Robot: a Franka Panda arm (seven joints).
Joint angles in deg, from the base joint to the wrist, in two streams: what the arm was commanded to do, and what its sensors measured. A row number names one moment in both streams.
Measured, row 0:
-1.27, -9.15, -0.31, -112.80, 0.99, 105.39, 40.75
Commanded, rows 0 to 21:
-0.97, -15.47, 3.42, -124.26, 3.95, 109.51, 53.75
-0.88, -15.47, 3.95, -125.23, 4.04, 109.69, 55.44
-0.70, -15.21, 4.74, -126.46, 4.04, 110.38, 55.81
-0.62, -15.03, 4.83, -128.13, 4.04, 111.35, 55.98
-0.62, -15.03, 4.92, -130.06, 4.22, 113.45, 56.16
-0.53, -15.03, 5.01, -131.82, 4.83, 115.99, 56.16
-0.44, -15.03, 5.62, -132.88, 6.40, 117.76, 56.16
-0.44, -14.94, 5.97, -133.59, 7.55, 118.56, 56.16
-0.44, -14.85, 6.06, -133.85, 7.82, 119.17, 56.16
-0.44, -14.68, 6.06, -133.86, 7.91, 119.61, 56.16
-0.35, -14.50, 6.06, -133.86, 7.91, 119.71, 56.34
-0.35, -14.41, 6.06, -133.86, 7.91, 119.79, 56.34
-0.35, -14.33, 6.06, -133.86, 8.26, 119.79, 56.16
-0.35, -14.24, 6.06, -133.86, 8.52, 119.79, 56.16
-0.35, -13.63, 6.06, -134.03, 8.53, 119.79, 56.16
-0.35, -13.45, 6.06, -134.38, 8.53, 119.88, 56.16
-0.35, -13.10, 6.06, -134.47, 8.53, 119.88, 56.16
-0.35, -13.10, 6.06, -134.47, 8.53, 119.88, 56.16
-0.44, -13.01, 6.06, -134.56, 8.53, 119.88, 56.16
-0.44, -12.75, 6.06, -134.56, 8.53, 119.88, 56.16
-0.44, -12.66, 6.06, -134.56, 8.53, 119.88, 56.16
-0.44, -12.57, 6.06, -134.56, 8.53, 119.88, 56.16
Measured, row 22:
-0.27, -12.78, 5.59, -133.98, 7.50, 118.62, 55.48
